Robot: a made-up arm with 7 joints.
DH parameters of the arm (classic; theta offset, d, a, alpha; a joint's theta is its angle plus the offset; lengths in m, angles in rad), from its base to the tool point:
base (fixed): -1.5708 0.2 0 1.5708
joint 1: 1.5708 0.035 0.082 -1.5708
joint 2: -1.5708 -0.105 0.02 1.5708
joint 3: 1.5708 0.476 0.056 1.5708
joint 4: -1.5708 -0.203 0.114 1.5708
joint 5: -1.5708 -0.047 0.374 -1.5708
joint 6: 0 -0.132 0.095 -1.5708
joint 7: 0 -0.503 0.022 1.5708
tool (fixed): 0 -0.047 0 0
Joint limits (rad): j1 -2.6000..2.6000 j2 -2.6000..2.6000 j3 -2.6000..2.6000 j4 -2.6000..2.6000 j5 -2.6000..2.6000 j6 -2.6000..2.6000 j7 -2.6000..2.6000
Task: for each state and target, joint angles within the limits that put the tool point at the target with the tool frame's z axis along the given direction. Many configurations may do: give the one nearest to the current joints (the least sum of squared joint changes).
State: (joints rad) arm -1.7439 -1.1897 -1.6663 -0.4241 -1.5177 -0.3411 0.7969
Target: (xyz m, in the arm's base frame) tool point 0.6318 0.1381 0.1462 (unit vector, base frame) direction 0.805 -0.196 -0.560
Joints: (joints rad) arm -0.9707 -0.8243 -2.0584 -0.4701 -2.1541 -0.4493 1.8532
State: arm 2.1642 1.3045 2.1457 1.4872 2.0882 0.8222 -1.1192
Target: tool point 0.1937 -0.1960 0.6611 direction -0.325 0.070 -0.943
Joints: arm 2.3497 1.2666 2.1735 1.2982 2.5630 0.3501 -0.5324
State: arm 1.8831 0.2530 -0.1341 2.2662 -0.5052 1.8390 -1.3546
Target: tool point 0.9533 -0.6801 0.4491 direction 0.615 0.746 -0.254
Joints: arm 1.4870 -0.2530 0.0853 2.0185 0.0667 2.4241 -1.5137
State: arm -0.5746 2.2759 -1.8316 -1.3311 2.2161 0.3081 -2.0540
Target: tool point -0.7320 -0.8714 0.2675 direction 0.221 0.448 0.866
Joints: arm -1.2852 2.6000 -1.5359 -1.7885 2.6000 -0.2569 -1.9121
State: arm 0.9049 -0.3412 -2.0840 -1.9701 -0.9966 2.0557 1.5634
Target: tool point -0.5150 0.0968 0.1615 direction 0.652 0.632 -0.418
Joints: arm 1.1947 -0.5370 -2.2202 -2.3187 -1.0961 2.2878 1.2223
